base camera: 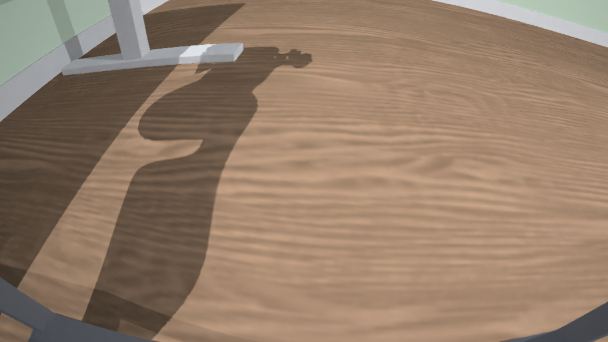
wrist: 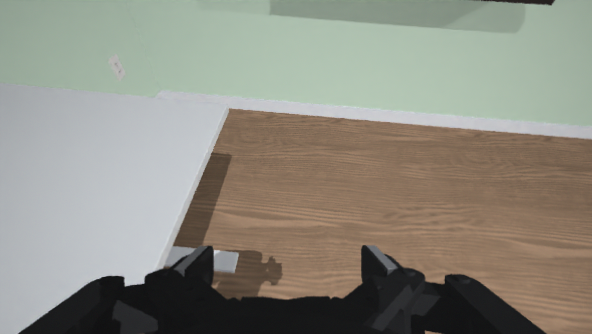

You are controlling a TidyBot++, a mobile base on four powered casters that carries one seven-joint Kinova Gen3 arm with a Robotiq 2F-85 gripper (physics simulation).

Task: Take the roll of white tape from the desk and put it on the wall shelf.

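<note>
My gripper (wrist: 287, 262) is open and empty at the bottom of the wrist view, with its fingers wide apart. The white desk (wrist: 90, 175) fills the left side of that view, left of the gripper; in the base camera view its white leg (base camera: 131, 30) and foot (base camera: 165, 55) stand at the upper left. A dark edge (wrist: 530, 2) at the top right of the wrist view looks like part of the wall shelf, with a shadow on the wall below it. The roll of white tape does not show in either view.
The green wall (wrist: 375, 65) with its white baseboard (wrist: 350, 111) runs across behind the desk and the wooden floor (wrist: 400, 190). A small pale plate (wrist: 117, 67) is on the wall. The arm's shadow falls on the floor beside the desk foot.
</note>
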